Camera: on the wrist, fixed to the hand. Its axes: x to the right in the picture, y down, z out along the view.
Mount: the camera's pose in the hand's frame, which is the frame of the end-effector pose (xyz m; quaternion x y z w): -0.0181 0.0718 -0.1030 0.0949 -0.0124 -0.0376 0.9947
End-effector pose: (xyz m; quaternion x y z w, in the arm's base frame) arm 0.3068 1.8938 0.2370 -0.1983 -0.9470 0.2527 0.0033
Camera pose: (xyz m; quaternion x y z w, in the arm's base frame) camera 0.3613 1.9931 0.2941 -0.1582 -0.9255 0.3436 0.0199
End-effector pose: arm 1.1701 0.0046 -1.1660 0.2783 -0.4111 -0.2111 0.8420
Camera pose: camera 1.2522 0.0998 -1.1825 0.3696 -0.4289 -0.2061 0.7981
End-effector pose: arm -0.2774 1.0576 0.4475 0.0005 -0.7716 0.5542 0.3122
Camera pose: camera -0.2382 1.1672 0.3970 0.0660 -0.7188 0.6128 0.3218
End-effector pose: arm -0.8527 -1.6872 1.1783 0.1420 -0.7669 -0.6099 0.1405
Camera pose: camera -0.7993 -1.7569 1.2699 0.1759 -0.8171 -0.5409 0.0938
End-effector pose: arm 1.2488 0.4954 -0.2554 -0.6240 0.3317 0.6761 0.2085
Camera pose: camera 1.2739 0.3750 -0.2242 -0.6050 0.3681 0.6409 0.2961
